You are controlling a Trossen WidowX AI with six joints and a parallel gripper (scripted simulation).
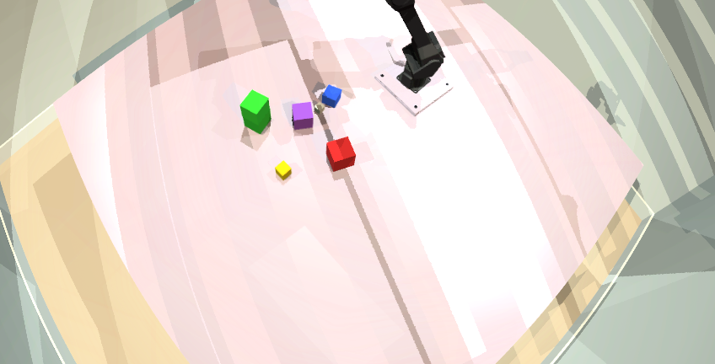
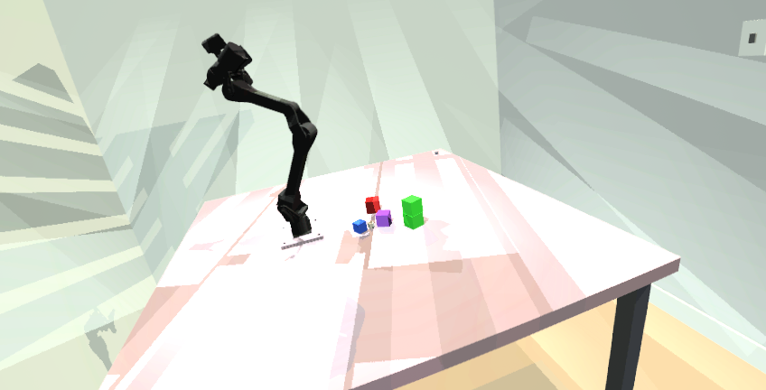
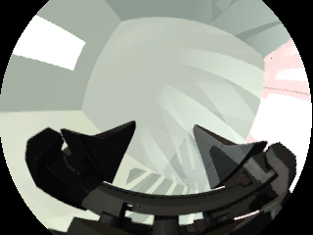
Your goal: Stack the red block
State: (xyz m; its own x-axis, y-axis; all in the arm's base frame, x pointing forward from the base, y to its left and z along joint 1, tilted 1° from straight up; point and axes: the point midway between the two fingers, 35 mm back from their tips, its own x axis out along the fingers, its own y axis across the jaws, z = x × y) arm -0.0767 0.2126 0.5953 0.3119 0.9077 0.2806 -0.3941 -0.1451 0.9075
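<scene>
My gripper tip is 600 mm above the red block, 340 mm short of it and 200 mm to the left of it. Round my gripper tip: small yellow block 610 mm below, 460 mm ahead, 260 mm to the right; purple block 600 mm below, 340 mm ahead, 330 mm to the right; blue block 610 mm below, 330 mm to the right, 250 mm ahead.
</scene>
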